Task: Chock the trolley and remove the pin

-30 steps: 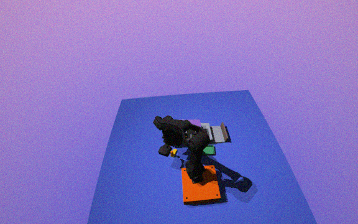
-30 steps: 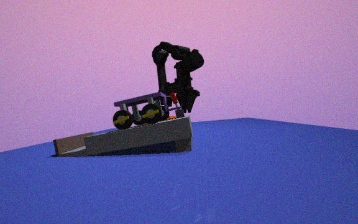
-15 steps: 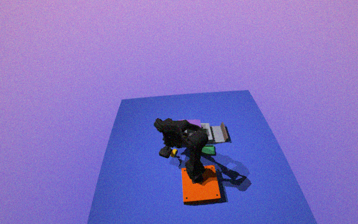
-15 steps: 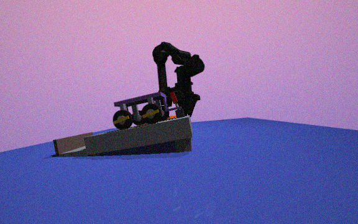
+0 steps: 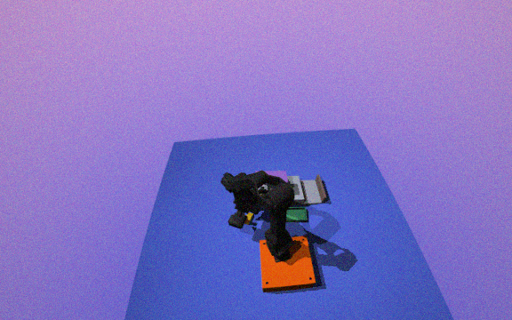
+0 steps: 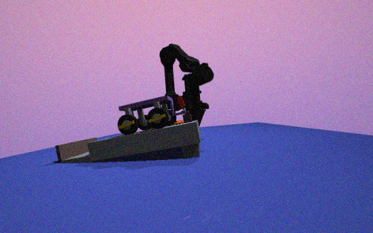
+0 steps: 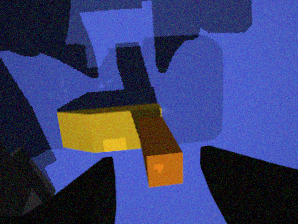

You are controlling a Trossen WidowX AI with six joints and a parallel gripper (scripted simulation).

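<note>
The yellow chock lies 30 mm below my gripper tip, 20 mm ahead of it and 10 mm to the right of it. Also, from my gripper tip: trolley (150 mm to the right, 120 mm ahead, 60 mm above); then grey ramp (160 mm to the right, 120 mm ahead, 10 mm below); then red-headed stop pin (120 mm ahead, 70 mm above, 50 mm to the right).
</note>
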